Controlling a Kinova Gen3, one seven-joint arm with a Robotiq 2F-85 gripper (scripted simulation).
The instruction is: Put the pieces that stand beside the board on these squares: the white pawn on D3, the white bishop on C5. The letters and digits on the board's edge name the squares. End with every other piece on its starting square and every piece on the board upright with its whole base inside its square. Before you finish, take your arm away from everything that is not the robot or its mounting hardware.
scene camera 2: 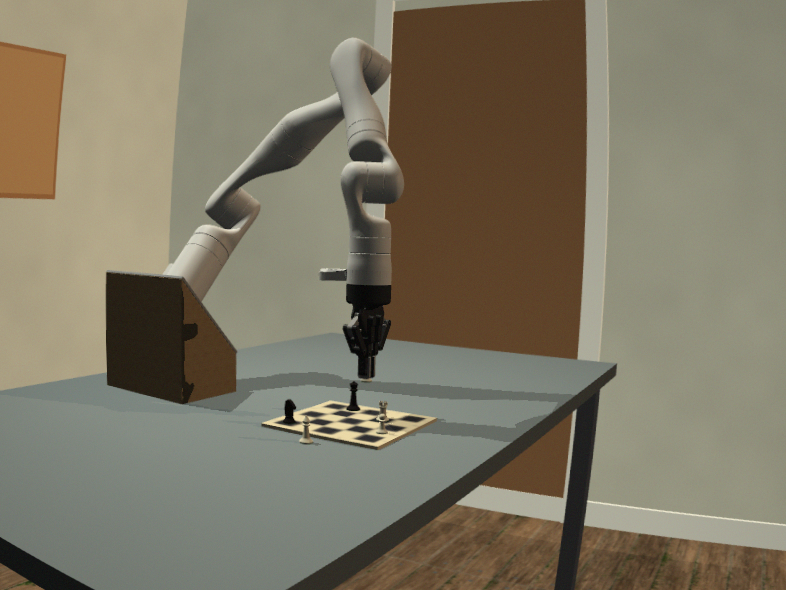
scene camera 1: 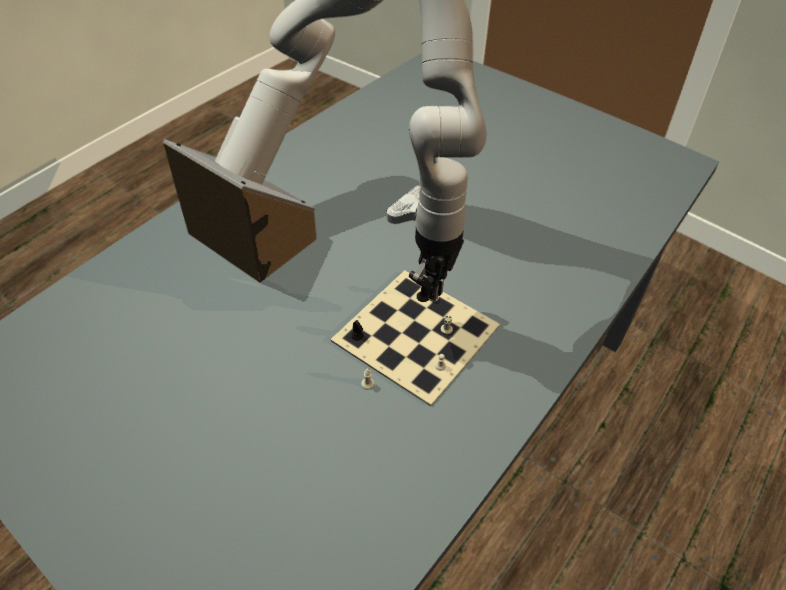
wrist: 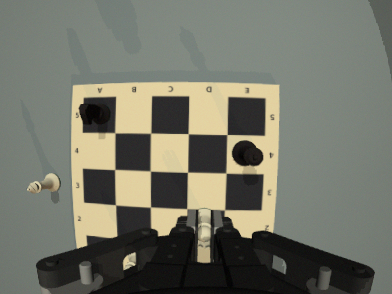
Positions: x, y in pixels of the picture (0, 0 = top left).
Labels:
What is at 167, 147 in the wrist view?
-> A small chessboard.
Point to a small chessboard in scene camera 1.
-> At 402, 340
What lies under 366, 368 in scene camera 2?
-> My gripper.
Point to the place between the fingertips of my gripper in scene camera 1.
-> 433, 295

